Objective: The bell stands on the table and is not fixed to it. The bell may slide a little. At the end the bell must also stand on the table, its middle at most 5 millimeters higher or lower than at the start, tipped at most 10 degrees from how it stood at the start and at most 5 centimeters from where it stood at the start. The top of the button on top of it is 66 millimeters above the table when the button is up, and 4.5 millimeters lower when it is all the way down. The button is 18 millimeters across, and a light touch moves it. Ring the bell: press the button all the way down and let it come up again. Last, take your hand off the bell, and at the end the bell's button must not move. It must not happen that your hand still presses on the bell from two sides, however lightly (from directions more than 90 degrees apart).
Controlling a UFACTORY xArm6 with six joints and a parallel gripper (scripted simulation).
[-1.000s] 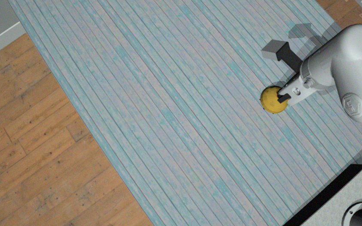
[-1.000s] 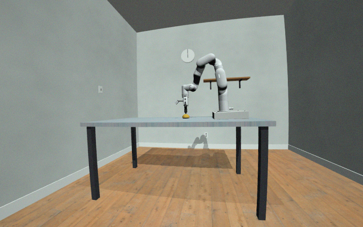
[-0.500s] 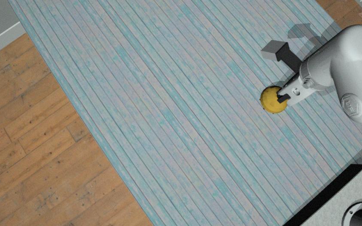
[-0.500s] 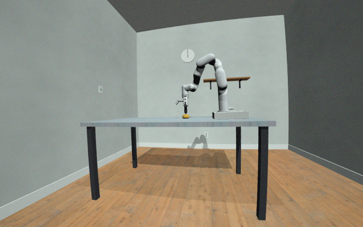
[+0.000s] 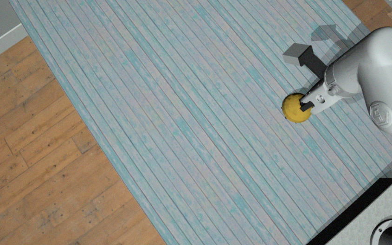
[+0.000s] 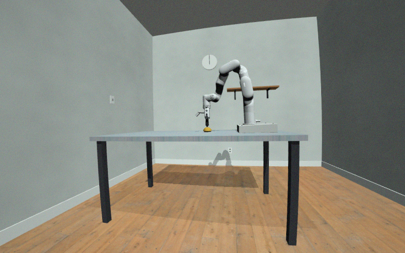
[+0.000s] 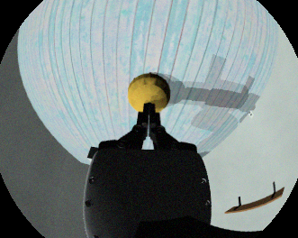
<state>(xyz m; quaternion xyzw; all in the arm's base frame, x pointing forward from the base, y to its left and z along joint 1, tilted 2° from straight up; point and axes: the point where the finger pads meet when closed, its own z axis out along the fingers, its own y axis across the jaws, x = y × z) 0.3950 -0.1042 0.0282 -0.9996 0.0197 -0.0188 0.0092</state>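
Now: hand 30 mm above the black button. From my hand the other things lie so: yellow bell 40 mm below.
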